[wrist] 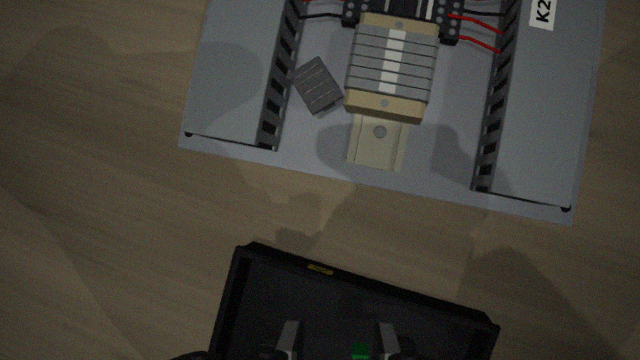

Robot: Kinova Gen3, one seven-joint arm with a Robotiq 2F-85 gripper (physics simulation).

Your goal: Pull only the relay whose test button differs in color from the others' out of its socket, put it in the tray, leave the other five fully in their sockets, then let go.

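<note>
My gripper is over the black tray at the bottom of the wrist view. Its two grey fingers are partly closed on a dark relay, which hardly stands out against the dark tray. A green patch, apparently its test button, shows between the fingers. How far the relay is above the tray floor cannot be told. The black relay sockets show in part at the top edge, with red and black wires; the relays in them are cut off.
A loose dark grey block lies on the panel, left of the grey terminal blocks. Slotted ducts run along both sides; the right one has a K2 label. A beige rail sticks out below the blocks.
</note>
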